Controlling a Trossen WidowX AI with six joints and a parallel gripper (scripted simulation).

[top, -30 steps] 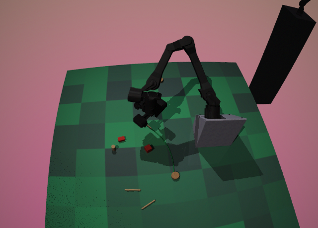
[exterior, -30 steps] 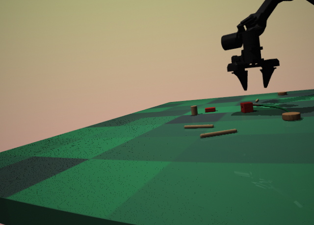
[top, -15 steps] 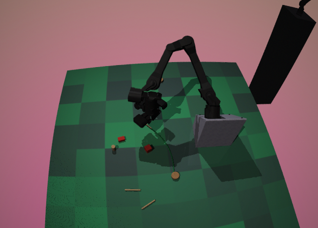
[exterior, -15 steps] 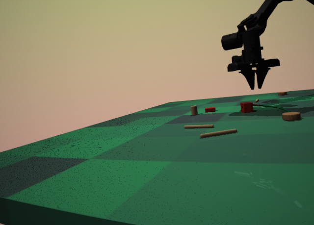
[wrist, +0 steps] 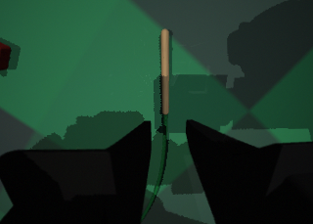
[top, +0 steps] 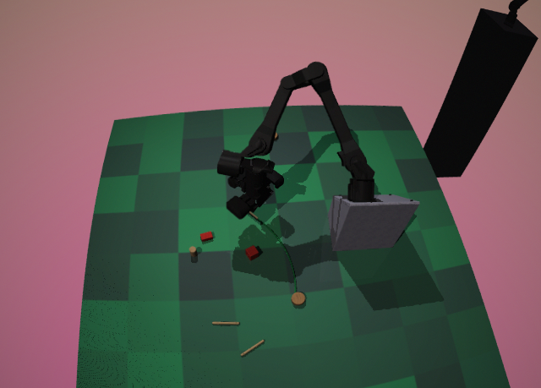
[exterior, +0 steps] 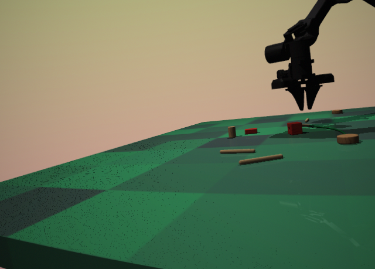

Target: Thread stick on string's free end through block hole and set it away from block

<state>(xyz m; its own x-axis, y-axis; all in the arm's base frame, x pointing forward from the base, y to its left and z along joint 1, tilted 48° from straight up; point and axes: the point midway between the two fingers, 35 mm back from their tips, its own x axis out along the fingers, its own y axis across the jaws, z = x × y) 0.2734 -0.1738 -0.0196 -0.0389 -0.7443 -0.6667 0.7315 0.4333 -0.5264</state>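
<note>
The thin wooden stick lies 1 cm ahead of my gripper tip, 1 cm to the right of it and 5 cm below it. Round my gripper tip: wooden peg (20 cm ahead, 13 cm to the left, 4 cm below); then round wooden button (11 cm behind, 29 cm to the left, 4 cm below); then flat red piece (16 cm ahead, 7 cm to the left, 4 cm below).
</note>
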